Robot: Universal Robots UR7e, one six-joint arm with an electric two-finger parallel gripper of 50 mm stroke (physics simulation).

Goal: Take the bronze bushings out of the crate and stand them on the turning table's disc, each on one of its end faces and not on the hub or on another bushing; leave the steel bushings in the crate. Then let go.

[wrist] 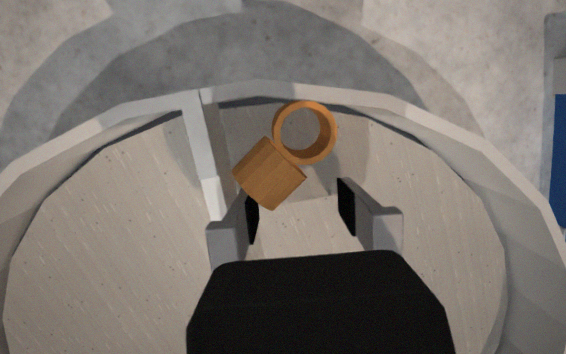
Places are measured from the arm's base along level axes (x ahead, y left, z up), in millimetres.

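Where they show: gripper, between the fingertips: [297, 199].
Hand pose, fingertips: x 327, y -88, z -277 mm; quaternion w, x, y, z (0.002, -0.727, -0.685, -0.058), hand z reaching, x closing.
Observation:
After its pixels a point has its place.
One bronze bushing [328, 132] @[y -69, x 288, z -264 mm] stands on an end face on the turning table's disc [110, 240] @[y -210, x 337, z -285 mm], near its far rim, with its round opening facing up. Another bronze bushing [269, 174] @[y -103, x 302, z -253 mm] lies on its side on the disc, right against the standing one, its curved side showing. My gripper [297, 199] @[y -88, x 327, z -277 mm] is open and empty, above the disc on the near side of the bushings. Its left fingertip is close to the near corner of the lying bushing; whether they touch I cannot tell. The crate, the steel bushings and the hub do not show.
A pale raised bar [199, 142] @[y -128, x 280, z -236 mm] runs from the rim across the disc, left of the bushings. The turning table's raised rim [345, 95] @[y -66, x 270, z -238 mm] curves around behind them. Part of a blue object [559, 160] @[y 162, x 355, z -331 mm] shows at the right edge.

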